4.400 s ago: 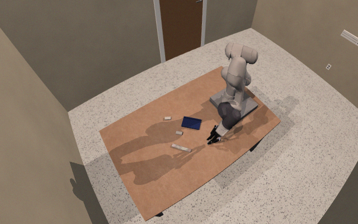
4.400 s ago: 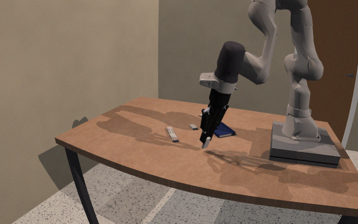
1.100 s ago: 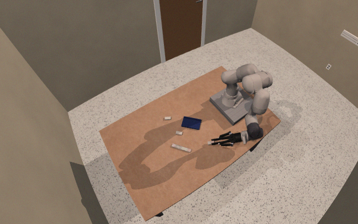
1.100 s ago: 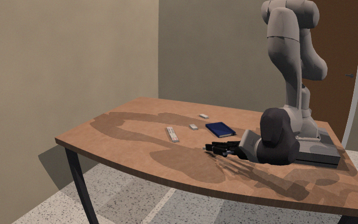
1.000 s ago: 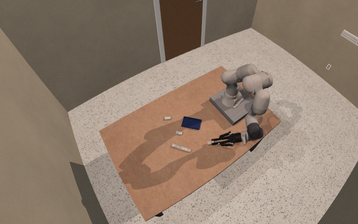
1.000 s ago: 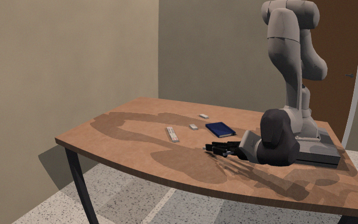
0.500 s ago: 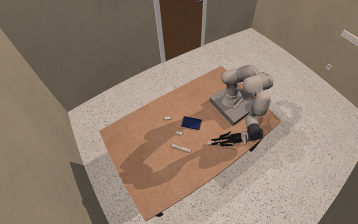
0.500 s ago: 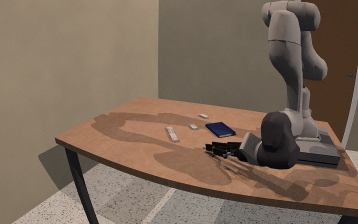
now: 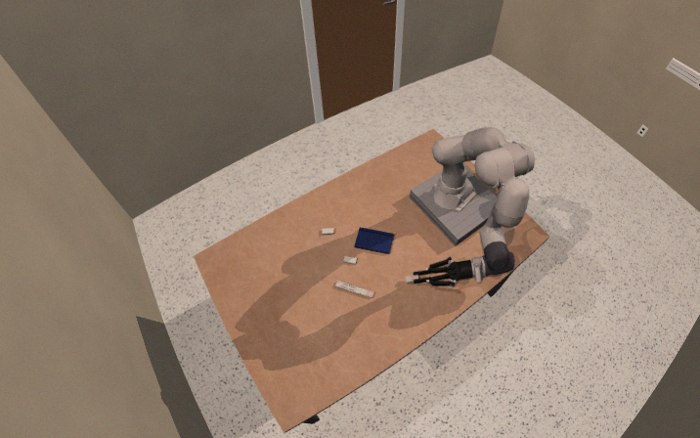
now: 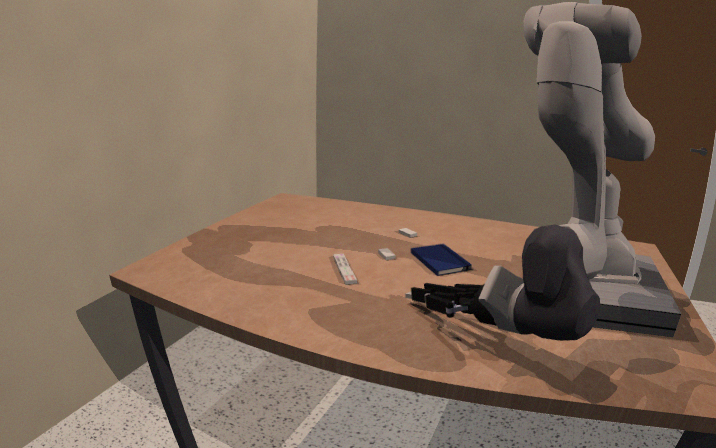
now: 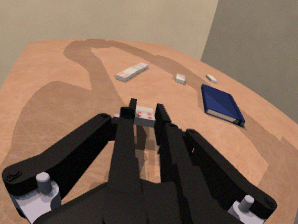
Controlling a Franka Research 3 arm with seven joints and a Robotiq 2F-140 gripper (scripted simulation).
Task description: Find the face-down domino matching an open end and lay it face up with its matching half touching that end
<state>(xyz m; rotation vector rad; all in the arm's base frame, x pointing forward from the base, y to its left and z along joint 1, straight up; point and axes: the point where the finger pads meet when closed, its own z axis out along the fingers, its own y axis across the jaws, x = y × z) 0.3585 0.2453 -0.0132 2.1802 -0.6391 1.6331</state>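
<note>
Right now my hand is 30 mm short of the domino, 20 mm to the left of it and 20 mm above it. Also, from my hand: dark blue book (270 mm to the right, 50 mm ahead, 40 mm below).
</note>
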